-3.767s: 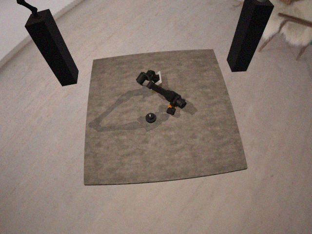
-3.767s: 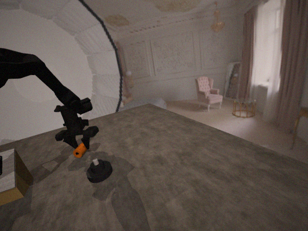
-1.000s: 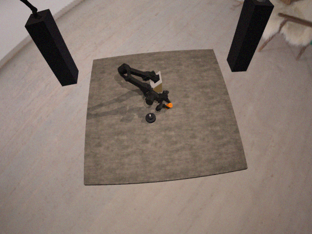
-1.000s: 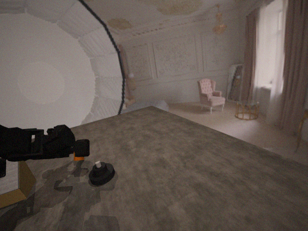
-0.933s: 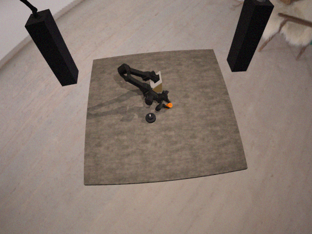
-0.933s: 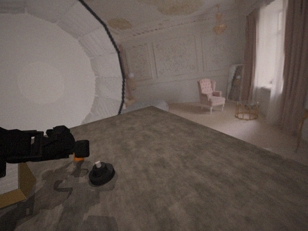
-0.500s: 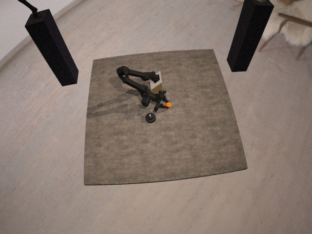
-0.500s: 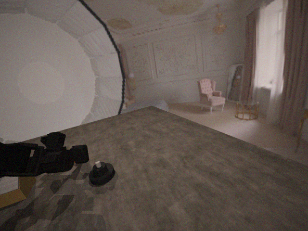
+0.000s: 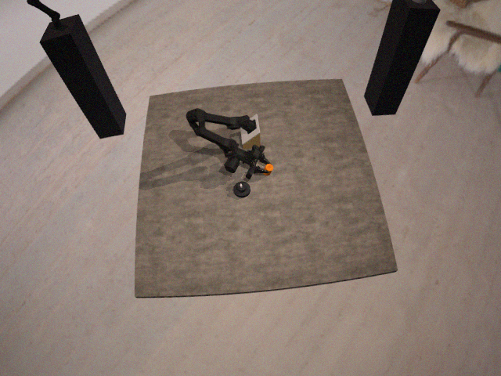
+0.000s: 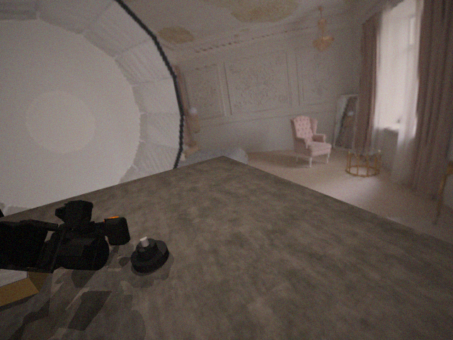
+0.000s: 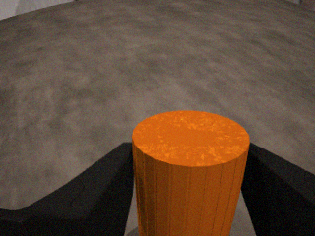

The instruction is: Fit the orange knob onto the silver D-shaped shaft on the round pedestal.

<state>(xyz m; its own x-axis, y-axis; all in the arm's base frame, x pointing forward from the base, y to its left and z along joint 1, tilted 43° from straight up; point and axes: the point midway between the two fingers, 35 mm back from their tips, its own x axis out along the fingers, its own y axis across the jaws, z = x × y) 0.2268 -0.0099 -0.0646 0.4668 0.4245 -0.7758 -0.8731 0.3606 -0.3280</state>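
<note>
Now: the orange knob 10 mm behind my gripper tip and 10 mm to the right of it. The rest, counted from my gripper tip: black round pedestal: 80 mm ahead, 160 mm to the right, 20 mm below.
</note>
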